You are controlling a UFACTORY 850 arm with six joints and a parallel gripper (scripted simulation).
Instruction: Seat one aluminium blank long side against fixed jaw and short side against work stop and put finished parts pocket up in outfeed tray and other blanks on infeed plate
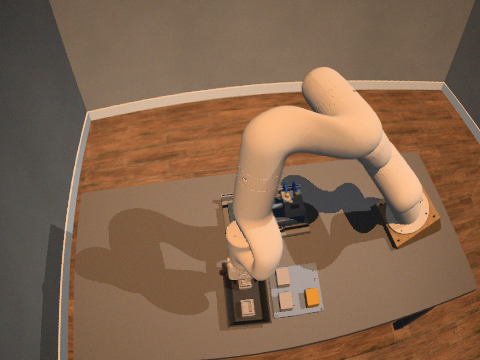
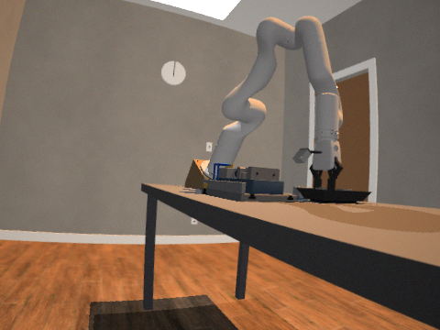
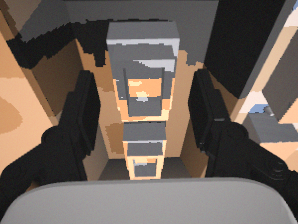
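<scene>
My gripper is now 19 cm past the brass blank, 14 cm to the right of it and 3 cm above it. The rest, counted from my hand: vise (15 cm behind, 23 cm to the right, 2 cm below).
</scene>
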